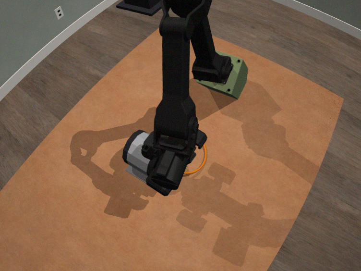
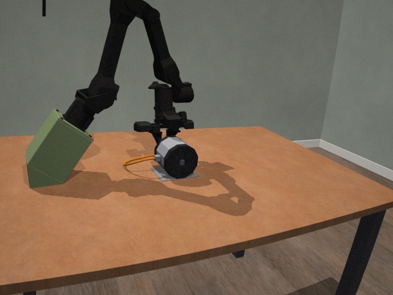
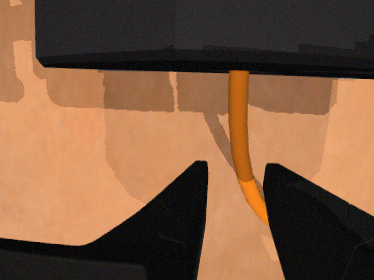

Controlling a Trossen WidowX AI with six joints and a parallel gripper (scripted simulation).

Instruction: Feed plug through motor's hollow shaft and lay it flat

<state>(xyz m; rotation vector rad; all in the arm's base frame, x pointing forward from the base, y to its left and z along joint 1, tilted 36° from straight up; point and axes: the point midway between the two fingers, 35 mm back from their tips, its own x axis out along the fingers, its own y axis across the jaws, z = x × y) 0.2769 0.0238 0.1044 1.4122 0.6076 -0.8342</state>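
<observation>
My hand is 130 mm to the left of the grey plug and 20 mm above it.
</observation>
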